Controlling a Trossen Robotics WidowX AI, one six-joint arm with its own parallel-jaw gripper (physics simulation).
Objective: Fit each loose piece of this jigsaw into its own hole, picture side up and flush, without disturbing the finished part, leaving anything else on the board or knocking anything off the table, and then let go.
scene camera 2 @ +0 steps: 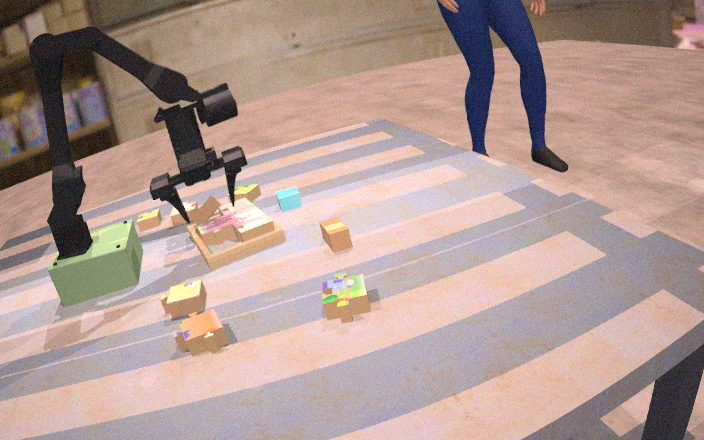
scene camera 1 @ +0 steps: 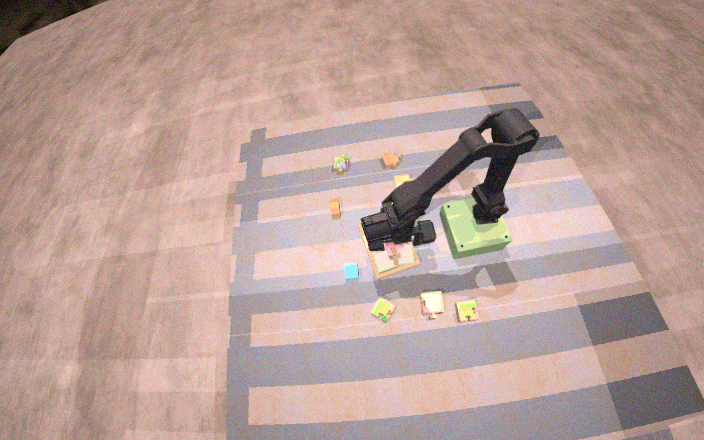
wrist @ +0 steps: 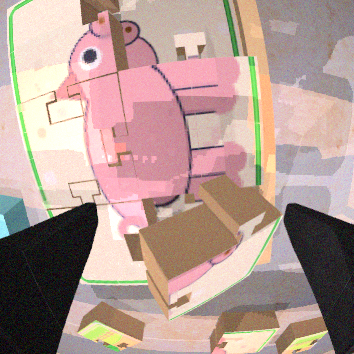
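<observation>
The jigsaw board (scene camera 1: 397, 271) (scene camera 2: 249, 251) (wrist: 267, 125) has a tan rim and a pink pig picture. A loose piece (scene camera 1: 395, 254) (scene camera 2: 208, 208) (wrist: 185, 245) stands steeply tipped at the board's near right corner in the wrist view, its brown side up and its pink and cream picture facing outward. A recess shows at the top right in the wrist view. A cream and pink piece (scene camera 1: 432, 301) (scene camera 2: 180, 215) (wrist: 250, 340) lies picture side up off the board. My gripper (scene camera 2: 210, 213) (wrist: 194, 214) is open and empty above the board, its fingertips apart on either side of the tipped piece.
A cyan block (scene camera 1: 351, 270) (scene camera 2: 288, 199) (wrist: 12, 215) and an orange block (scene camera 1: 334, 207) (scene camera 2: 336, 234) stand beside the board. Green and yellow pieces (scene camera 1: 383, 309) (scene camera 1: 466, 311) lie beyond it. A multicolored piece (scene camera 2: 345, 296), an orange piece (scene camera 2: 201, 332) and a yellow-topped piece (scene camera 2: 184, 298) lie on the other side.
</observation>
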